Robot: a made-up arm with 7 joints. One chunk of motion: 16 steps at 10 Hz.
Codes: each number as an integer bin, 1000 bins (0 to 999) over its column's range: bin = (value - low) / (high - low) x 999, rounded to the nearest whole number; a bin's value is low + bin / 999 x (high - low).
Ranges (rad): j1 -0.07..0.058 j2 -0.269..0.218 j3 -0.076..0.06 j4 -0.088..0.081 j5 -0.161..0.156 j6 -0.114..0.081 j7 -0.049..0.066
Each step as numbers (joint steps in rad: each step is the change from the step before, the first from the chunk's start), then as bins.
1 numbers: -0.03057 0.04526 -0.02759 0.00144 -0.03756 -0.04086 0.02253
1 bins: 308 645 356 529 389 375 621
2 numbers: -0.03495 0.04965 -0.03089 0.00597 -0.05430 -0.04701 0.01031
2 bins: 274 654 331 555 336 343 515
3 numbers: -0.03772 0.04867 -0.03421 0.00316 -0.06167 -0.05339 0.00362
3 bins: 252 652 307 539 313 311 457
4 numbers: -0.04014 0.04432 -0.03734 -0.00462 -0.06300 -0.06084 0.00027
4 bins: 233 643 284 493 309 272 428
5 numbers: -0.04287 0.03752 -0.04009 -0.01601 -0.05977 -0.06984 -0.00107
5 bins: 212 629 264 426 319 226 416
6 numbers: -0.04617 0.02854 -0.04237 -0.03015 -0.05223 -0.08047 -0.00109
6 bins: 186 610 247 342 343 172 416
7 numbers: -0.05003 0.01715 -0.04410 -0.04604 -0.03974 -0.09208 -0.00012
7 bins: 156 587 234 248 382 112 425
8 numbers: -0.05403 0.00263 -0.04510 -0.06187 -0.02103 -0.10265 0.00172
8 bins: 125 557 227 154 441 58 441
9 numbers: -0.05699 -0.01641 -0.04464 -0.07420 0.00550 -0.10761 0.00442
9 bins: 102 518 230 82 525 33 464
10 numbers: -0.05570 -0.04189 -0.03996 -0.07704 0.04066 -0.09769 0.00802
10 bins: 112 466 265 65 636 84 495
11 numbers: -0.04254 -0.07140 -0.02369 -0.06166 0.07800 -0.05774 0.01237
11 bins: 214 405 384 156 753 288 533
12 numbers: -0.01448 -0.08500 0.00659 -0.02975 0.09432 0.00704 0.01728
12 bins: 433 377 607 344 805 620 576
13 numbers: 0.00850 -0.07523 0.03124 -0.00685 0.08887 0.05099 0.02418
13 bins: 613 397 788 480 787 845 636
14 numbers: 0.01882 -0.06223 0.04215 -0.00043 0.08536 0.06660 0.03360
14 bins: 693 424 868 518 776 925 718
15 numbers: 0.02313 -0.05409 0.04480 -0.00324 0.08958 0.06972 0.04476
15 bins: 727 441 887 501 790 941 814
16 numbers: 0.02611 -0.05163 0.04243 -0.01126 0.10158 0.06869 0.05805
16 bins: 750 446 870 454 827 936 930
